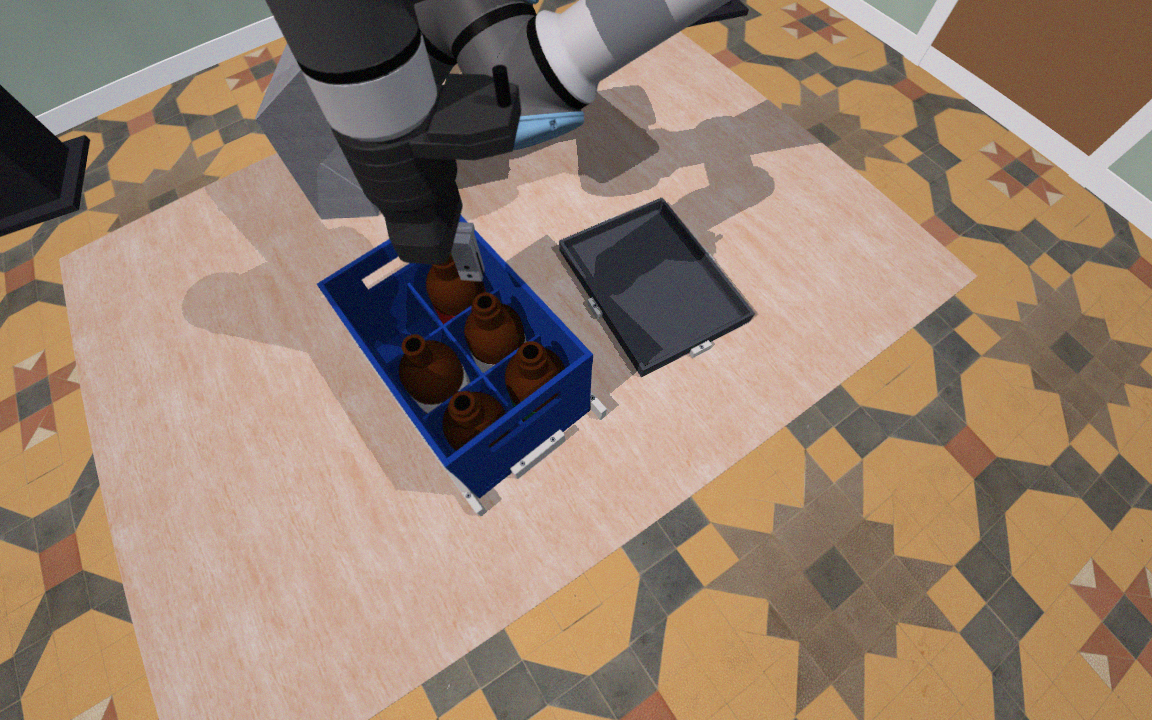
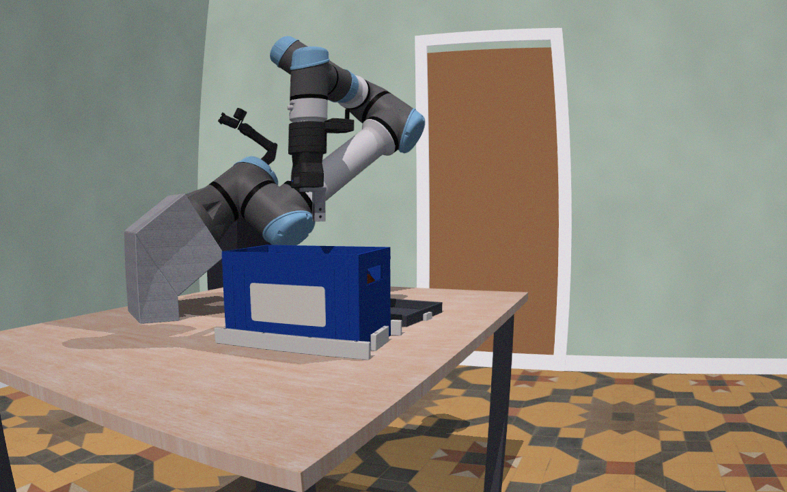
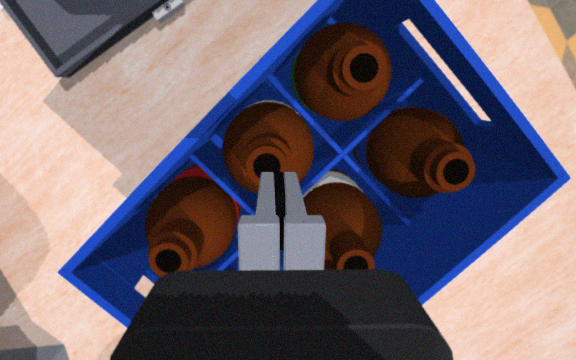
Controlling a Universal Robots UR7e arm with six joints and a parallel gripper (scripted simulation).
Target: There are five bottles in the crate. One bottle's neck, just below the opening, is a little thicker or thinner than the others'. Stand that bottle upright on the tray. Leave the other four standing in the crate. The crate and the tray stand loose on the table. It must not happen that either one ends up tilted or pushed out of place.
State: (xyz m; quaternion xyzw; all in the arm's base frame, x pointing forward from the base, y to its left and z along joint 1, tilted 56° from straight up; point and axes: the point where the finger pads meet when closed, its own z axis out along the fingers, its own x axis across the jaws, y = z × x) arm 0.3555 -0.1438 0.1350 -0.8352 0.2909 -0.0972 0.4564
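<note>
Right now my hand is 10 mm short of the blue crate, 40 mm to the left of it and 160 mm above it. Round my hand: glass bottle 90 mm behind, 30 mm to the right, 160 mm below; dark tray 50 mm behind, 250 mm to the left, 230 mm below.
</note>
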